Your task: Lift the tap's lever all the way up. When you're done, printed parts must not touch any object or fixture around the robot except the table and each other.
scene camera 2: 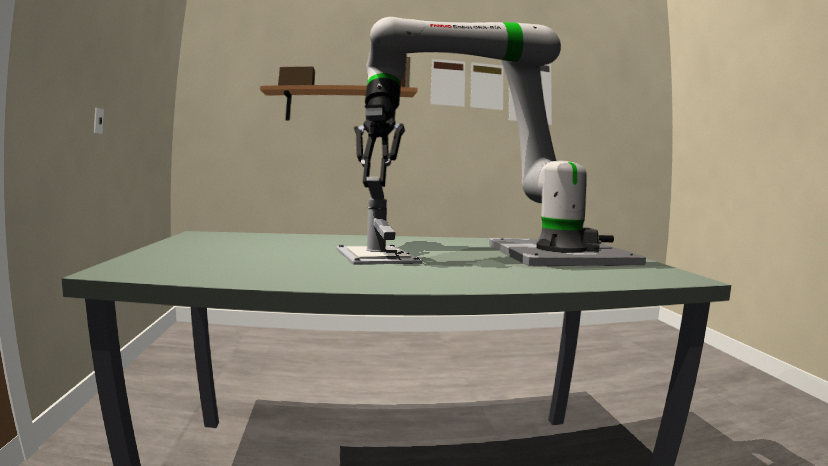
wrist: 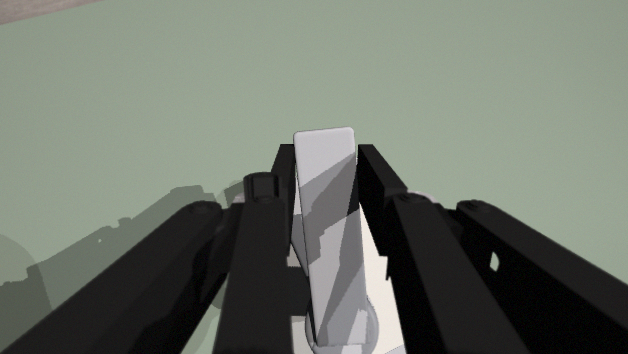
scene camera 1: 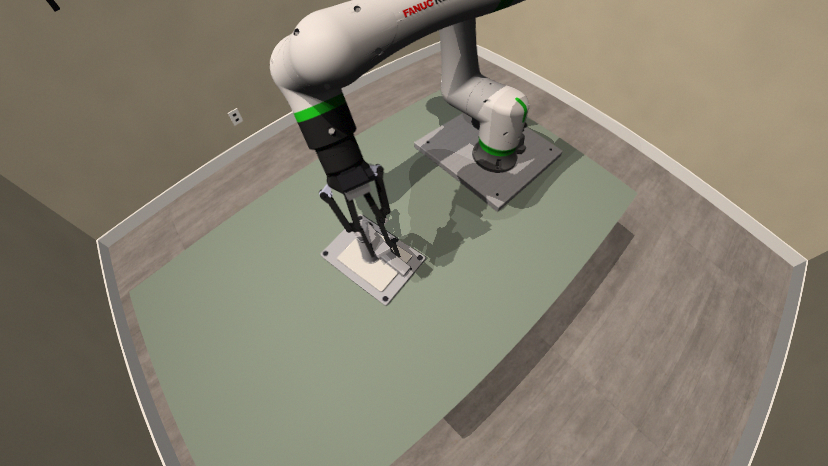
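Where they show: gripper, between the fingertips: (scene camera 2: 373, 184) (wrist: 326, 168) (scene camera 1: 380, 249); arm's base, origin of its link: (scene camera 2: 561, 248) (scene camera 1: 494, 156).
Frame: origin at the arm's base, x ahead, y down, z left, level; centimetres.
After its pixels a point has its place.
Note:
The light grey tap stands upright on a plate (scene camera 1: 347, 272) {x 60.0, y 1.5, z -0.2 cm} (scene camera 2: 349, 256) {x 59.2, y 1.6, z 7.2 cm}; its round column (scene camera 2: 375, 236) {x 52.6, y -2.9, z 2.6 cm} and its block-like spout (scene camera 1: 398, 265) {x 50.8, y -5.8, z 10.4 cm} (scene camera 2: 384, 230) {x 51.2, y -5.5, z 11.8 cm} show. The tap's lever (scene camera 2: 376, 189) {x 53.0, y -14.8, z 6.1 cm} (wrist: 332, 240) {x 53.1, y -15.6, z 5.5 cm} is a flat grey bar, tilted up above the column top in scene camera 2. My gripper (scene camera 1: 383, 252) {x 53.9, y -16.2, z 9.3 cm} (scene camera 2: 374, 180) {x 53.9, y -16.2, z 9.3 cm} (wrist: 326, 168) {x 53.9, y -16.2, z 9.3 cm} points down and is shut on the lever, with one finger on each side of its free end. In scene camera 1 the fingers partly hide the lever. No separate printed part can be made out.
The green table (scene camera 1: 278, 358) {x 88.0, y 2.4, z 6.2 cm} (scene camera 2: 243, 277) {x 81.4, y 2.4, z 32.0 cm} carries the tap plate and the robot's grey base plate (scene camera 1: 498, 199) {x 13.4, y 0.0, z 12.2 cm} (scene camera 2: 585, 259) {x -0.8, y 0.7, z 14.5 cm}. My arm arches over from that base. A wall shelf (scene camera 2: 336, 90) with a brown box (scene camera 2: 296, 75) is in the background.

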